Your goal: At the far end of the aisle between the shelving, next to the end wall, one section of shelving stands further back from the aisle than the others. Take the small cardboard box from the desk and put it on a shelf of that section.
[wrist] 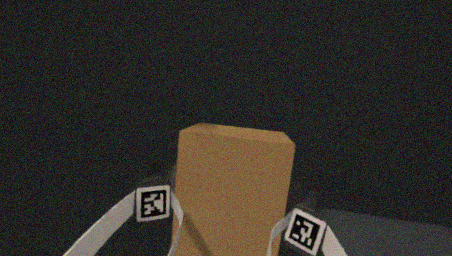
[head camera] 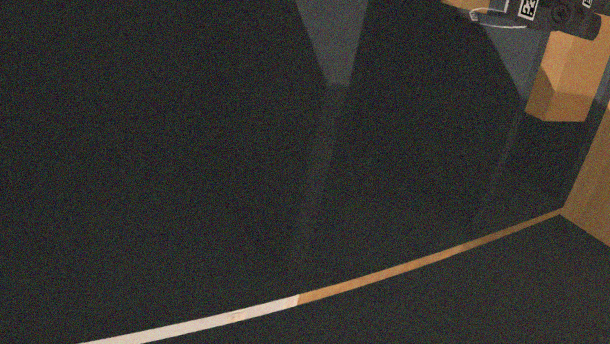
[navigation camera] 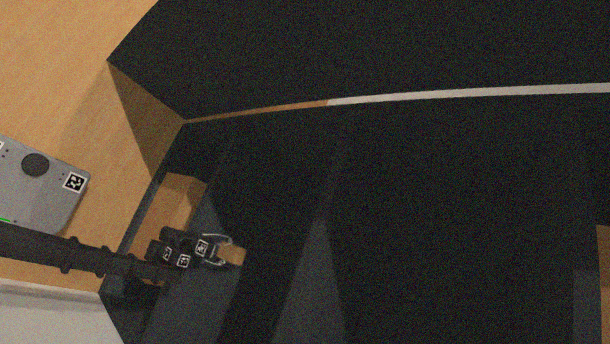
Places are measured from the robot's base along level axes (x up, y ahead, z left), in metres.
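Pixels of known places: gripper, between the fingertips: (wrist: pixel 233 183) (navigation camera: pixel 237 254); robot's base, origin of its link: (navigation camera: pixel 35 163).
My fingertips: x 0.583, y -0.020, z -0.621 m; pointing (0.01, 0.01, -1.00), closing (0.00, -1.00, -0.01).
Note:
Ahead of a thing's pixels: the offset from my fingertips to its top centre. Level surfaces: height alone.
The small cardboard box {dz +0.026, dx +0.044, dy +0.000 m} (navigation camera: pixel 236 254) (wrist: pixel 232 175) sits between the two fingers of my gripper (navigation camera: pixel 224 252) (wrist: pixel 233 183), which is shut on it. In the navigation view the box is at the lower left, with a blue-grey shelf surface {dx -0.049 m} (navigation camera: pixel 195 300) in view behind and below it. In the head view part of the box (head camera: pixel 465 4) and part of the gripper show at the top right, cut by the frame. I cannot tell whether the box touches the shelf. The desk cannot be made out.
A larger cardboard box {dz +0.018, dx -0.236, dy -0.007 m} (head camera: pixel 575 65) (navigation camera: pixel 167 207) stands on the shelving beside my wrist. Another brown box (navigation camera: pixel 605 260) shows at the right edge. My base (navigation camera: pixel 55 200) is on the wood-coloured floor {dx -0.583 m} (navigation camera: pixel 50 65). Dark panels fill much of the views. A pale surface (navigation camera: pixel 45 320) is at lower left.

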